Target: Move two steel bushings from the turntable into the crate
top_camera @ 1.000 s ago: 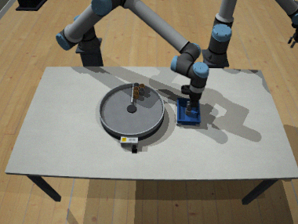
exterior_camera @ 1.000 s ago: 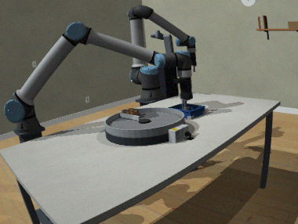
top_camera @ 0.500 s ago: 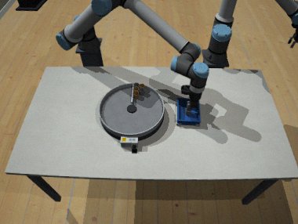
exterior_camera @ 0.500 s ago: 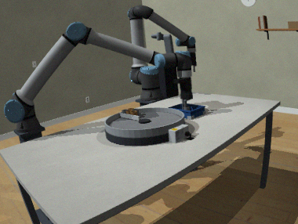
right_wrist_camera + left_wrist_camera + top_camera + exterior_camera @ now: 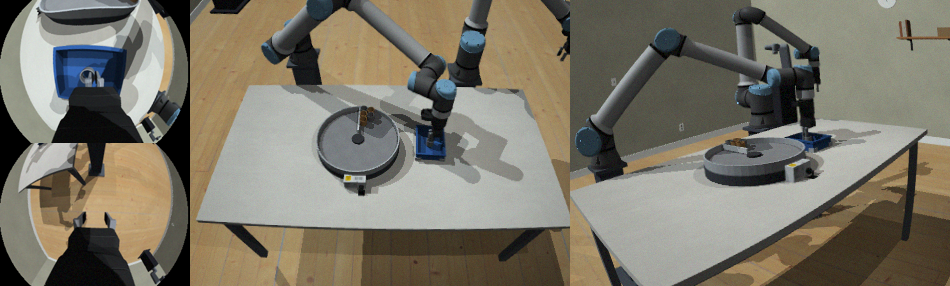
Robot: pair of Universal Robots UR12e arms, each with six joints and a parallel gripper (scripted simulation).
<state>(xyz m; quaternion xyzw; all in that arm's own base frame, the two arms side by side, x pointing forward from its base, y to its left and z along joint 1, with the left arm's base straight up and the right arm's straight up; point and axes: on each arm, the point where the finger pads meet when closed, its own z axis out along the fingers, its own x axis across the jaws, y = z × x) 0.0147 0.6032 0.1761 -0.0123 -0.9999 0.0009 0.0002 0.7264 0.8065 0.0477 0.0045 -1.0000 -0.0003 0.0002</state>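
Right now the blue crate is 2 cm ahead of my right hand and 2 cm below it.
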